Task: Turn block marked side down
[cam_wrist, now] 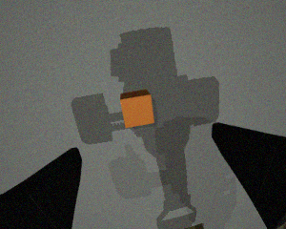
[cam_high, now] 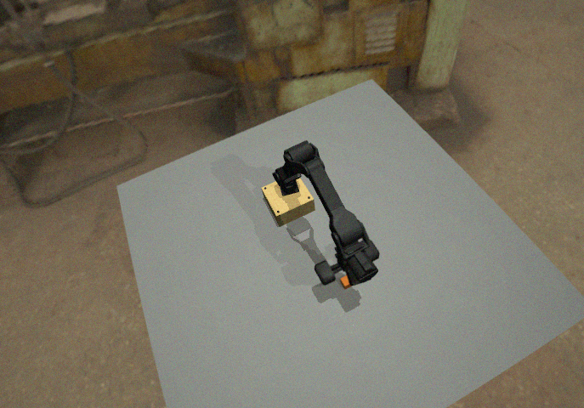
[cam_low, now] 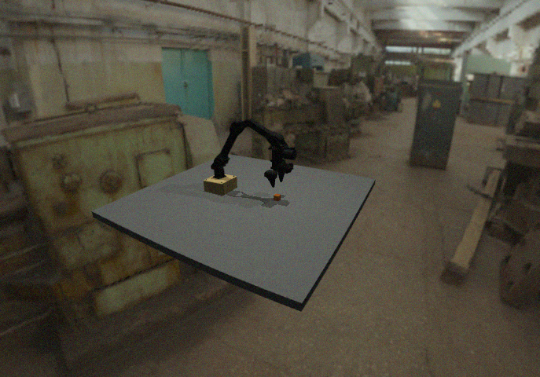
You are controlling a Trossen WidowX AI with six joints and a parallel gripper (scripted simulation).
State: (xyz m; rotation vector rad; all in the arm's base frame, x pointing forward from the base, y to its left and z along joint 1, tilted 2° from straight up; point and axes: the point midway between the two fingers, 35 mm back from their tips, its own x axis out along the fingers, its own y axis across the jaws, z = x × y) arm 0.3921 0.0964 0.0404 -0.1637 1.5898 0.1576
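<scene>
My gripper tip is 10 mm past the orange block and 80 mm above it.
</scene>
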